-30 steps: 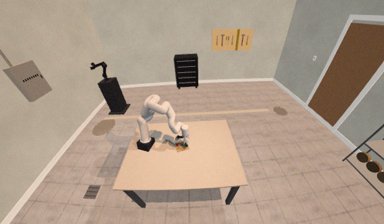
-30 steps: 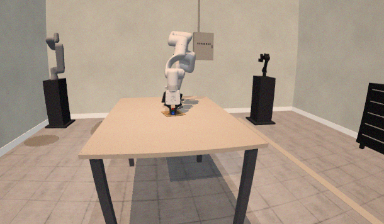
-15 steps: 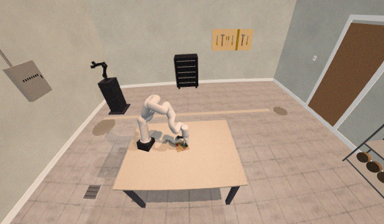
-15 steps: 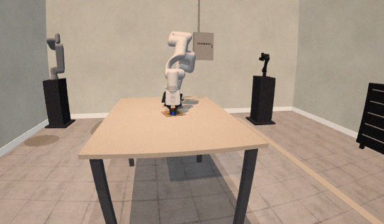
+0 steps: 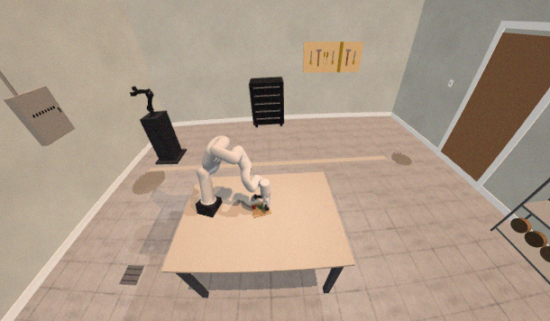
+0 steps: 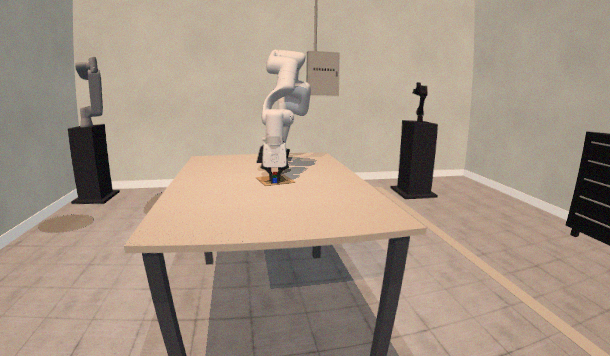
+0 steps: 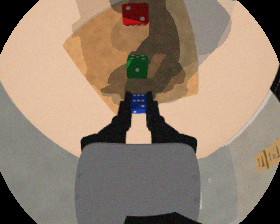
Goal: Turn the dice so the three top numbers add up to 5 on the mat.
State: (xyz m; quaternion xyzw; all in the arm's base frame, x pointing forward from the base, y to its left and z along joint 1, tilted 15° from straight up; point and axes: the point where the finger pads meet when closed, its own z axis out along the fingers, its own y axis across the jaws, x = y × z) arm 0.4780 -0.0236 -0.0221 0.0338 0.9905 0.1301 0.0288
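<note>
Right now the blue die is 10 mm below my hand. Round my hand: red die (100 mm behind, 10 mm to the left, 10 mm below); then green die (50 mm behind, 10 mm below); then brown mat (50 mm behind, 20 mm below).
</note>
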